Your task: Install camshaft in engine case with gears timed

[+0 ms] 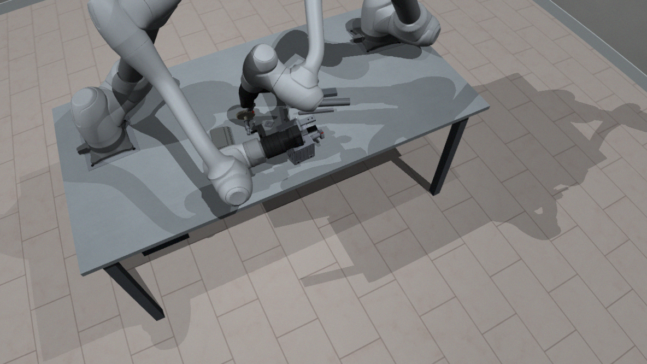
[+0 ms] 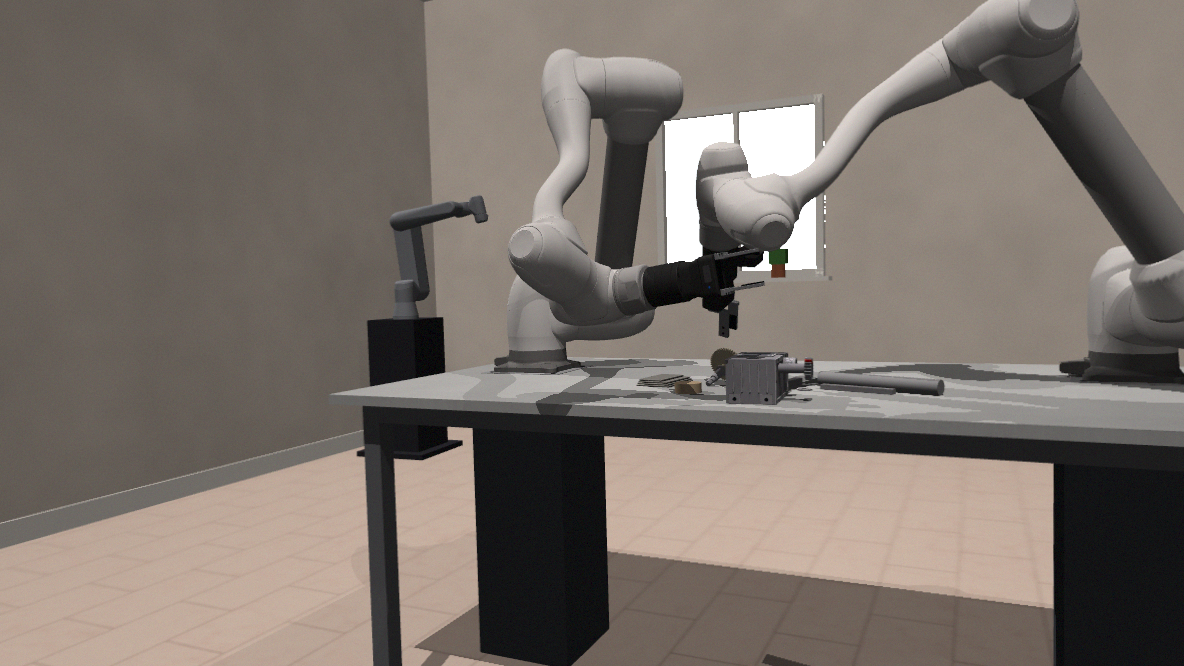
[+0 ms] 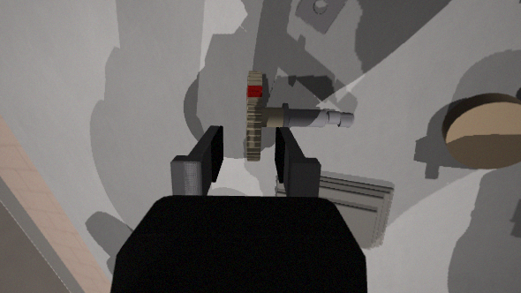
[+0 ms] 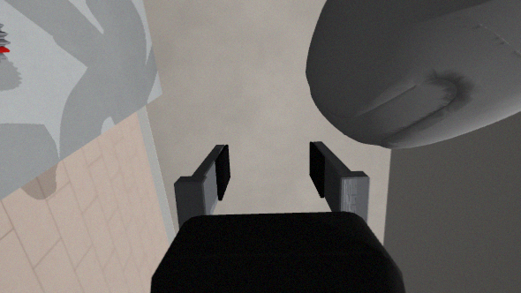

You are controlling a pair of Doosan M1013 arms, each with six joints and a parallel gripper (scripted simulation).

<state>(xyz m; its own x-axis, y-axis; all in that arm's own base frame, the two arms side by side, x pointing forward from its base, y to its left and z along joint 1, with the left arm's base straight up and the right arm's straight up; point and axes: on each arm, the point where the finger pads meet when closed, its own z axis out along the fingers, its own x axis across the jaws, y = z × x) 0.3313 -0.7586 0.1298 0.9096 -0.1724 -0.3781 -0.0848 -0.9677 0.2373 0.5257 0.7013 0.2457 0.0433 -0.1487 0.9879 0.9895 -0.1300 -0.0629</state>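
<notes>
Right now my left hand is 3 cm short of the small square plate, 6 cm to the right of it and 13 cm above it. Also, from my left hand: round tan block: 14 cm ahead, 6 cm to the right, 12 cm below; then ribbed plate stack: 15 cm to the right, 12 cm below; then thin bar: 7 cm ahead, 27 cm to the left, 12 cm below.
</notes>
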